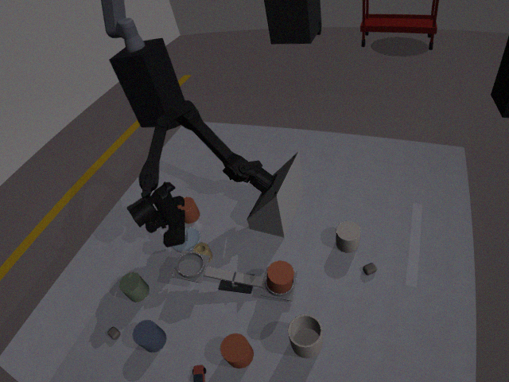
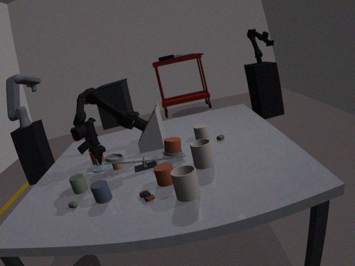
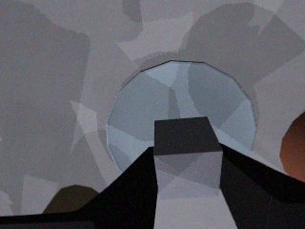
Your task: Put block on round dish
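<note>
Now: the pale blue round dish 2 cm below my gripper tip. The rest, counted from my gripper tip: grey block: 1 cm above; blue cup: 36 cm ahead, 5 cm to the left, 1 cm above; yellowish ring: 5 cm ahead, 10 cm to the left.
</note>
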